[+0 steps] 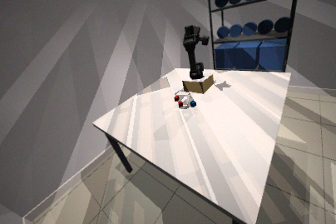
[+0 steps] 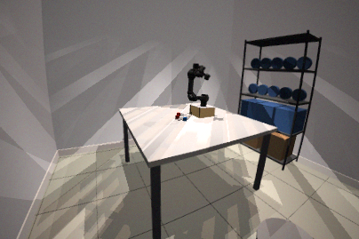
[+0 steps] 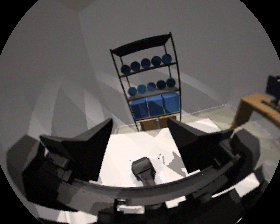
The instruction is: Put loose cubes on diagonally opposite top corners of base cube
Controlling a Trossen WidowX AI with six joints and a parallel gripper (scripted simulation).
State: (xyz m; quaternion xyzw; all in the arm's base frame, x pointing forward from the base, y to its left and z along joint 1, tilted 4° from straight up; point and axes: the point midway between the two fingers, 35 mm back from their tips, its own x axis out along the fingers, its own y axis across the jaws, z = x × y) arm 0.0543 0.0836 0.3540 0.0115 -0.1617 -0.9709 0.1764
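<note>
My gripper tip is now 450 mm above the blue cube, 270 mm short of it and 80 mm to the right of it.
</note>
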